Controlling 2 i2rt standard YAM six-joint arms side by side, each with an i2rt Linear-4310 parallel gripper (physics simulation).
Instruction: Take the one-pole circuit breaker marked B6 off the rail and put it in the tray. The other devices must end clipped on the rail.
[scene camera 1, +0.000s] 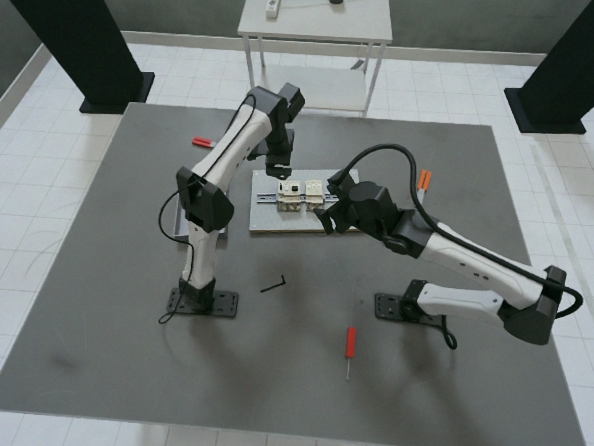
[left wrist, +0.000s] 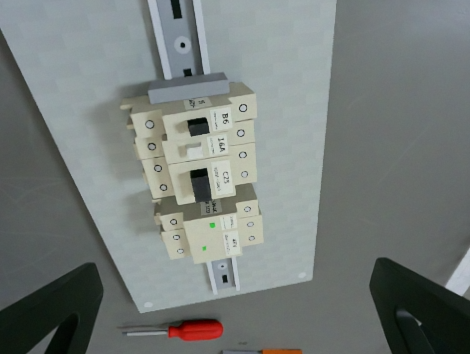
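Seen in the pictures: left gripper, fingertip midpoint: (scene camera 1: 284, 165) (left wrist: 236, 274); right gripper, fingertip midpoint: (scene camera 1: 327, 200); left arm's base at its link origin: (scene camera 1: 203, 302); right arm's base at its link origin: (scene camera 1: 409, 309).
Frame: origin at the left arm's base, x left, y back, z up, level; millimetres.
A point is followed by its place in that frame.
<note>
The B6 breaker (scene camera 1: 281, 189) {x -202, y -359, z 83 mm} (left wrist: 176, 121) {x -197, y -353, z 82 mm} sits on the rail (scene camera 1: 263, 198) {x -137, y -358, z 21 mm} (left wrist: 191, 27) {x -148, y -368, z 21 mm}, between a grey end stop (left wrist: 189, 91) {x -186, y -363, z 55 mm} and the 16A device (left wrist: 176, 151) {x -220, y -351, z 80 mm}. The C25 device (left wrist: 181, 181) {x -244, y -351, z 80 mm} adjoins the 16A device. Past a gap, a device block (scene camera 1: 314, 189) {x -309, y -372, z 76 mm} (left wrist: 196, 239) {x -306, y -357, z 76 mm} with green marks is also on the rail. My left gripper (scene camera 1: 278, 171) {x -214, y -374, z 190 mm} (left wrist: 236, 274) {x -214, y -374, z 190 mm} is open and empty above the board. My right gripper (scene camera 1: 324, 201) {x -341, y -240, z 231 mm} is open, over the board's right part in scene camera 1. The grey tray (scene camera 1: 176, 222) {x 132, y -241, z 31 mm} is partly hidden behind my left arm.
The rail is on a pale board (scene camera 1: 265, 220) {x -154, y -275, z 20 mm} (left wrist: 285, 175) {x -285, y -452, z 20 mm}. Red-handled pliers (scene camera 1: 202, 142) {x 127, y -596, z 13 mm} lie at the back left, orange-handled pliers (scene camera 1: 424, 180) {x -710, y -483, z 10 mm} (left wrist: 282, 351) {x -692, y -489, z 4 mm} to the right. A hex key (scene camera 1: 273, 287) {x -203, y -57, z 4 mm} and a red screwdriver (scene camera 1: 350, 342) {x -431, y 83, z 18 mm} lie in front. A red-handled screwdriver (left wrist: 196, 330) {x -548, y -338, z 19 mm} shows beyond the board.
</note>
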